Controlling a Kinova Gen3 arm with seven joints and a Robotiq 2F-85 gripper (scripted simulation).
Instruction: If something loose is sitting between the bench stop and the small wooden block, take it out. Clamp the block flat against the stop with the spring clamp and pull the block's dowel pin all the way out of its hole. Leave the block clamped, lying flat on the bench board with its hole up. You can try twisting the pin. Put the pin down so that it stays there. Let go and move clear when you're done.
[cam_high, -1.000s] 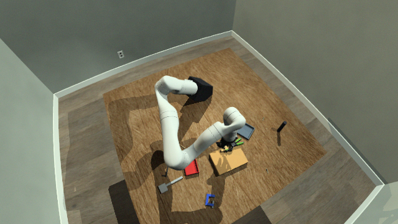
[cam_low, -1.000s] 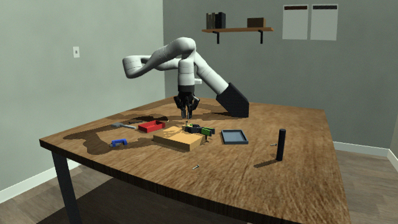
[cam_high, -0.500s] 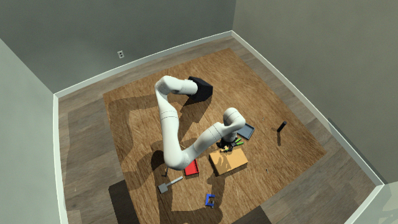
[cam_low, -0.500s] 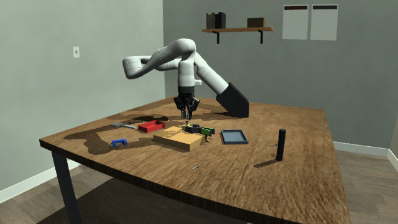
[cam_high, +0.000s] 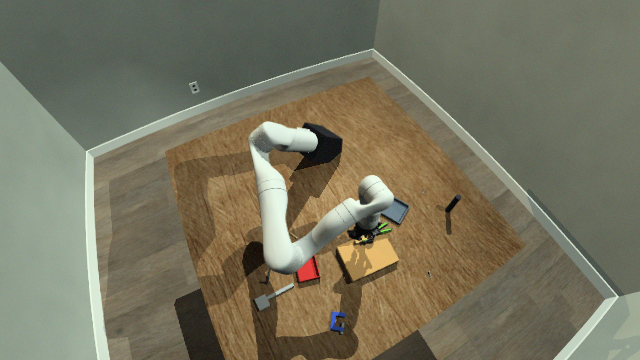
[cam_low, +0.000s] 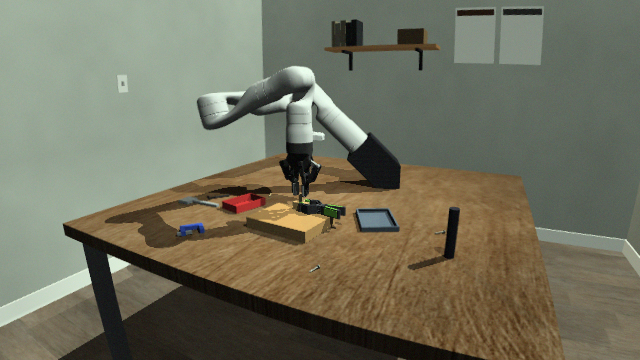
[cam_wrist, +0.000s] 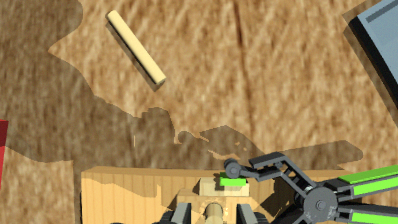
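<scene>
Now: hand 40 mm above the dowel pin. The rest, counted from my hand: thin pale stick 120 mm behind, 90 mm below, 50 mm to the right; small wooden block 50 mm below; tan bench board 70 mm below, 60 mm ahead.
</scene>
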